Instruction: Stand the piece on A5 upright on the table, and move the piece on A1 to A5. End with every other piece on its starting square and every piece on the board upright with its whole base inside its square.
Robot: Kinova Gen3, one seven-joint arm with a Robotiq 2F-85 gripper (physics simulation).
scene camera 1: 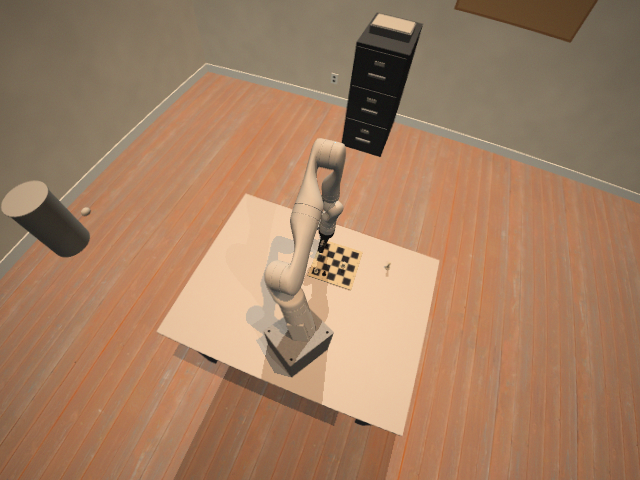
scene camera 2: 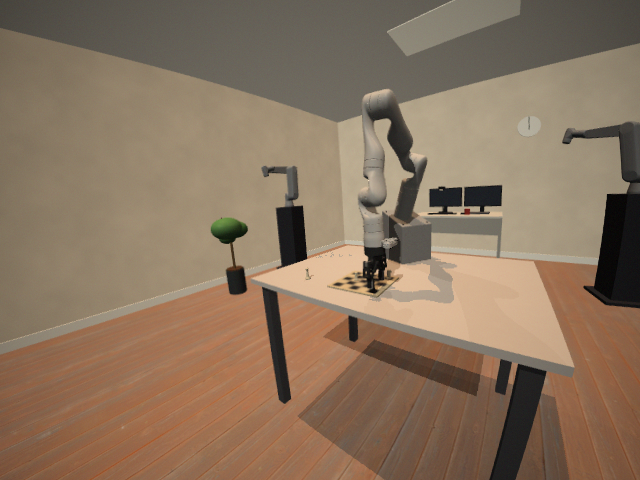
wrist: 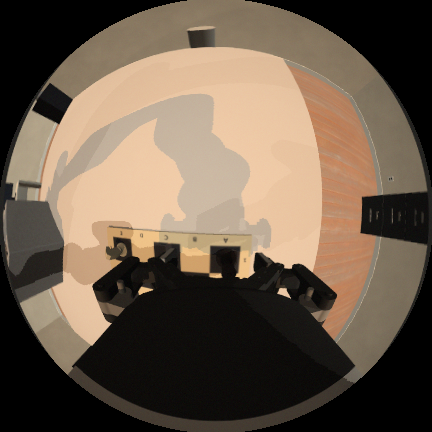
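Pixels of known places: gripper, fingertip midpoint: (scene camera 2: pixel 376 284) (wrist: pixel 215 259); arm's base at its link origin: (scene camera 1: pixel 303 329) (scene camera 2: pixel 402 216).
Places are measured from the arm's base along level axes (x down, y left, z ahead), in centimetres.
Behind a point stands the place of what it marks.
The black piece (wrist: pixel 228 261) {x 20.2, y -0.1, z 50.9 cm} on A1 stands on its dark corner square. My gripper (scene camera 1: pixel 321 250) {x 20.3, y 0.3, z 49.5 cm} (scene camera 2: pixel 371 285) {x 20.3, y 0.3, z 49.5 cm} (wrist: pixel 215 259) {x 20.3, y 0.3, z 49.5 cm} is open and low over that corner of the chessboard (scene camera 1: pixel 337 283) {x 22.8, y -9.9, z 31.5 cm} (wrist: pixel 195 262) {x 22.7, y -0.8, z 46.8 cm}. In the wrist view the black piece shows between the two fingertips, nearer the right one. The fingers mostly hide it in both scene views. It is not gripped. A light piece (scene camera 1: pixel 387 267) {x 21.8, y -32.7, z 44.8 cm} (scene camera 2: pixel 307 274) {x 21.3, y -32.7, z 45.8 cm} stands upright on the table, off the board beyond the A5 side. No piece shows on A5.
A light piece (scene camera 1: pixel 315 270) {x 19.8, y 1.6, z 34.4 cm} (scene camera 2: pixel 389 274) {x 20.9, y 1.7, z 35.6 cm} (wrist: pixel 119 250) {x 21.4, y 1.4, z 36.0 cm} is on E1, with a black piece (scene camera 1: pixel 324 273) {x 20.6, y -2.9, z 34.2 cm} beside it on the board. Another light piece (scene camera 1: pixel 342 265) {x 21.6, y -10.6, z 40.9 cm} stands near the board's middle. My arm's grey base (scene camera 1: pixel 299 346) {x -1.8, y 0.0, z -6.6 cm} (scene camera 2: pixel 413 241) {x 12.3, y 6.9, z 6.7 cm} is on the table (scene camera 1: pixel 217 304) {x 23.4, y 41.7, z 9.3 cm}.
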